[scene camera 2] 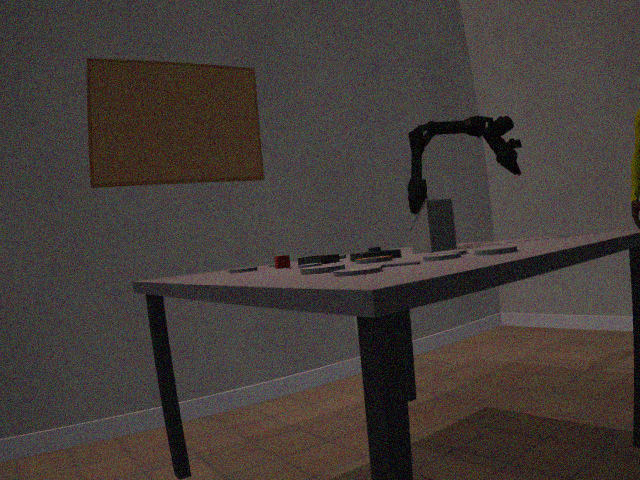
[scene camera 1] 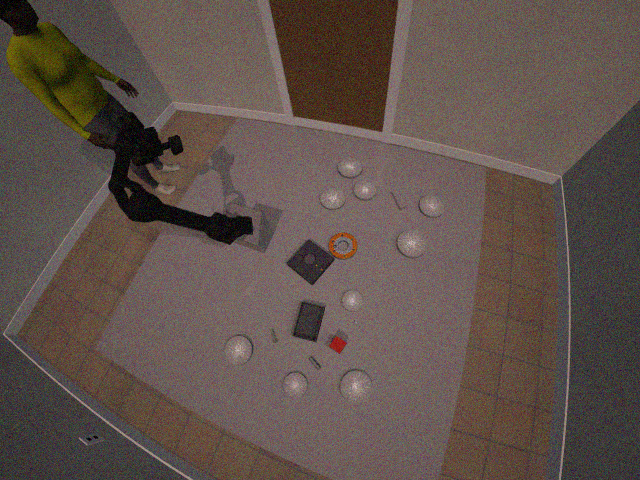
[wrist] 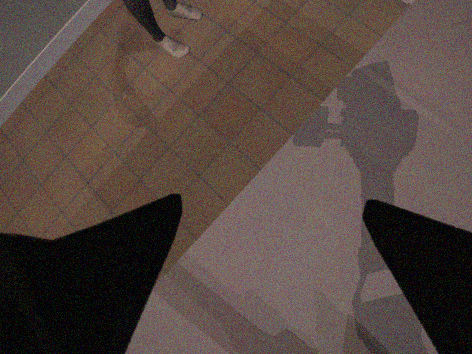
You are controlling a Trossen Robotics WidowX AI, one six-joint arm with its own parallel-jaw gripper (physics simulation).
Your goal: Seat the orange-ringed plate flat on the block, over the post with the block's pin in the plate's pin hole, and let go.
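Frame: origin at the arm's base, x ahead, y left, z up, level; millimetres.
Seen in the pictures: gripper, fingertip midpoint: (scene camera 2: 518,174) (scene camera 1: 165,157) (wrist: 272,205); arm's base, origin of the base link: (scene camera 2: 429,214) (scene camera 1: 244,225).
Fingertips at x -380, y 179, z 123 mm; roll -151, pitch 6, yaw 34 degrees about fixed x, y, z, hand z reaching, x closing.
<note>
Pixels of each thing's top centre, then the offset from my fingertips to it. "spot": a spot on its surface instead.
- orange-ringed plate, middle of its top: (scene camera 2: 373,257) (scene camera 1: 343,245) 144 mm right, 730 mm ahead, 235 mm down
- dark square block, middle of its top: (scene camera 2: 374,247) (scene camera 1: 309,259) 231 mm right, 624 mm ahead, 209 mm down
- round post, surface spot: (scene camera 2: 374,249) (scene camera 1: 314,257) spot: 217 mm right, 639 mm ahead, 216 mm down
- dark shallow tray, middle of its top: (scene camera 2: 318,256) (scene camera 1: 308,321) 444 mm right, 670 mm ahead, 222 mm down
- red cube, middle of its top: (scene camera 2: 281,255) (scene camera 1: 337,344) 499 mm right, 781 mm ahead, 207 mm down
- disc, middle of its top: (scene camera 2: 322,266) (scene camera 1: 411,243) 91 mm right, 982 mm ahead, 234 mm down
The orange-ringed plate (scene camera 1: 331,242) (scene camera 2: 374,258) lies on the table, beside one corner of the dark square block (scene camera 1: 302,268) (scene camera 2: 395,253). A round post (scene camera 1: 309,257) (scene camera 2: 374,249) stands up from the block. Small orange marks show on the block's top; the pin is too small to make out. My gripper (scene camera 2: 518,173) (wrist: 272,205) is open and empty. It hangs high, on the far side of the arm's base from the plate and block. In the wrist view its two dark fingers stand wide apart, over the table edge and the floor; plate and block do not show there.
A dark shallow tray (scene camera 1: 297,326) and a red cube (scene camera 1: 338,344) (scene camera 2: 281,261) sit near the block. Several pale rounded discs, such as one disc (scene camera 1: 411,243), and small thin pieces lie around. A grey upright box (scene camera 2: 442,224) stands by the arm's base. A person (scene camera 1: 62,77) stands beyond the table.
</note>
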